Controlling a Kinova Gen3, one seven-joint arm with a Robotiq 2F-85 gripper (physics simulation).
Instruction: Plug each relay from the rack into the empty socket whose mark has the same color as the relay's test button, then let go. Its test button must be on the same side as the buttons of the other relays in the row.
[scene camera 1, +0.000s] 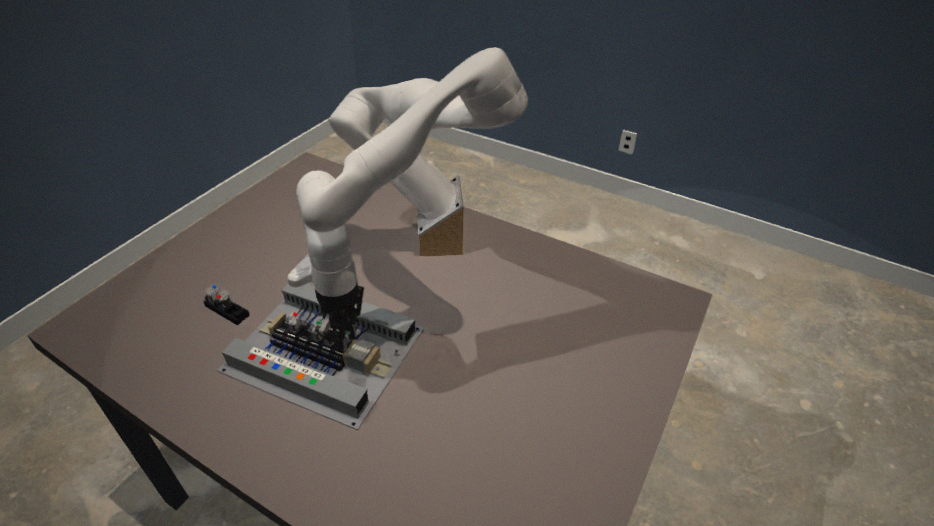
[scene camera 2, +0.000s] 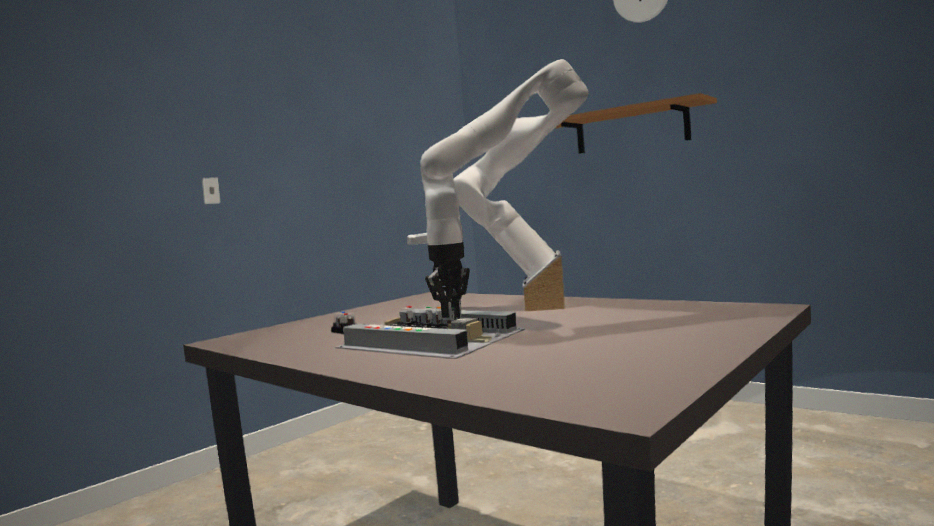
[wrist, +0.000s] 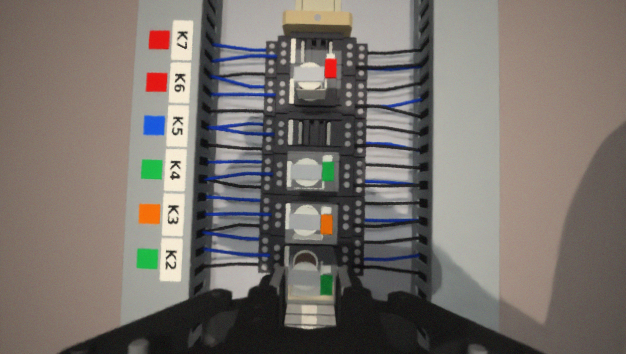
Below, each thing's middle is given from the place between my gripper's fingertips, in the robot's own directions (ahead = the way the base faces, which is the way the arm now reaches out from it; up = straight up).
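Scene:
With the grey board (scene camera 1: 375, 384) as my reference, my hand is 5 cm above it, 6 cm to the left of it and 1 cm past it.

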